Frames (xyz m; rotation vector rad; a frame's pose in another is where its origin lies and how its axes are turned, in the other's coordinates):
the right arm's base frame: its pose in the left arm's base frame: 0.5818 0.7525 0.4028 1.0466 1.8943 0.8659
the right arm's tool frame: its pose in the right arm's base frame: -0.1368 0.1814 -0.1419 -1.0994 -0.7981 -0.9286
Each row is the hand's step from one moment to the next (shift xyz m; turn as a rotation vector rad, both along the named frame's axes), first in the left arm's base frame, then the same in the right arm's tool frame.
Working: the left arm's base frame: its pose in the right arm's tool frame: -0.1433 -0.2513 -1.0690 0.2086 -0.7746 -0.6012

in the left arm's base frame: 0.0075 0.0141 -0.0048 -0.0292 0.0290 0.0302
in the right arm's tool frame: 0.0137 0.0069 0.0066 -0.0252 0.0417 0.0152
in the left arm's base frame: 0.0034 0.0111 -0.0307 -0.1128 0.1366 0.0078
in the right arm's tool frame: 0.0284 0.0059 -0.0153 -0.0096 0.1769 -0.0083
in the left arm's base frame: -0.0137 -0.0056 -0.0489 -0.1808 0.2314 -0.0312
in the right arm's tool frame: 0.0246 0.0015 -0.0448 0.0210 0.2919 -0.0392
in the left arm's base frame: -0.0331 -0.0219 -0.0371 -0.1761 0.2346 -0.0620
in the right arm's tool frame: -0.0016 -0.0001 -0.0543 0.0468 0.2906 -0.0568
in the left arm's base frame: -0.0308 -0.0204 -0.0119 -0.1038 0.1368 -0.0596
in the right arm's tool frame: -0.0176 0.0008 -0.0346 0.0433 0.1692 -0.0503
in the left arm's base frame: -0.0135 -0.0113 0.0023 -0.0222 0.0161 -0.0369
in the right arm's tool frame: -0.0140 -0.0013 -0.0108 0.0207 0.0246 -0.0329
